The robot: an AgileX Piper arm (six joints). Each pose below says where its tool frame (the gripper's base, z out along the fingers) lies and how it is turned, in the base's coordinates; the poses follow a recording.
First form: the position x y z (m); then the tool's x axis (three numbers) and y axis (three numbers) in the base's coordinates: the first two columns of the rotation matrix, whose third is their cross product.
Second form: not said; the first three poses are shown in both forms.
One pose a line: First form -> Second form
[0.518 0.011 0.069 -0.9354 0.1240 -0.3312 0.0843 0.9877 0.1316] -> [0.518 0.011 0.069], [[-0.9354 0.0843 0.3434], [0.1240 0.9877 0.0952], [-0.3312 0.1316 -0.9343]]
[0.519 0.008 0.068 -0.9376 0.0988 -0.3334 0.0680 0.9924 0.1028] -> [0.519 0.008 0.068], [[-0.9376 0.0680 0.3410], [0.0988 0.9924 0.0737], [-0.3334 0.1028 -0.9372]]
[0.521 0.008 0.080 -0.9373 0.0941 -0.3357 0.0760 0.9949 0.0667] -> [0.521 0.008 0.080], [[-0.9373 0.0760 0.3403], [0.0941 0.9949 0.0370], [-0.3357 0.0667 -0.9397]]
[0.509 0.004 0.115 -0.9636 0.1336 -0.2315 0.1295 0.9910 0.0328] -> [0.509 0.004 0.115], [[-0.9636 0.1295 0.2338], [0.1336 0.9910 0.0016], [-0.2315 0.0328 -0.9722]]
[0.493 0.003 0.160 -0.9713 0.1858 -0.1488 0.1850 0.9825 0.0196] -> [0.493 0.003 0.160], [[-0.9713 0.1850 0.1498], [0.1858 0.9825 -0.0085], [-0.1488 0.0196 -0.9887]]
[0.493 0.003 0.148 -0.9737 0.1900 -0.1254 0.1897 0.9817 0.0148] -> [0.493 0.003 0.148], [[-0.9737 0.1897 0.1259], [0.1900 0.9817 -0.0094], [-0.1254 0.0148 -0.9919]]
